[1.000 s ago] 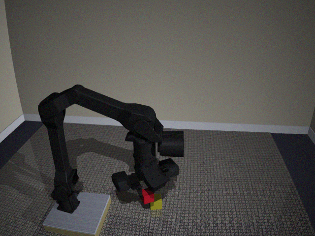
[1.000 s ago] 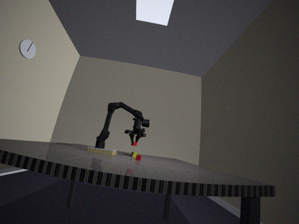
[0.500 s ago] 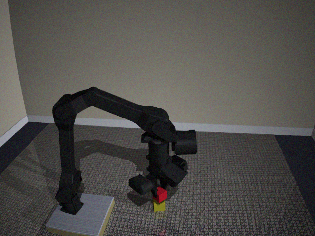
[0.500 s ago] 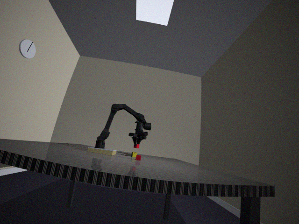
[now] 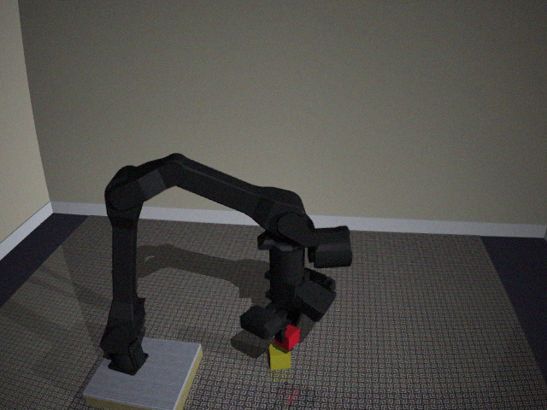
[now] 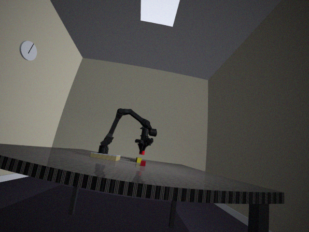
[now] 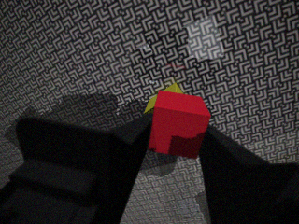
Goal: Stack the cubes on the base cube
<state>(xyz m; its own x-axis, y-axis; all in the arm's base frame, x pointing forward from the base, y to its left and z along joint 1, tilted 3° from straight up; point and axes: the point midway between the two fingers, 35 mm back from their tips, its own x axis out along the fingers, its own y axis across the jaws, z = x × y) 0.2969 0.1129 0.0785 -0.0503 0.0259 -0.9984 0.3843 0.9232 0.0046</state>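
My gripper tip is now 20 mm past the yellow base cube, 10 mm to the right of it and 70 mm above it.
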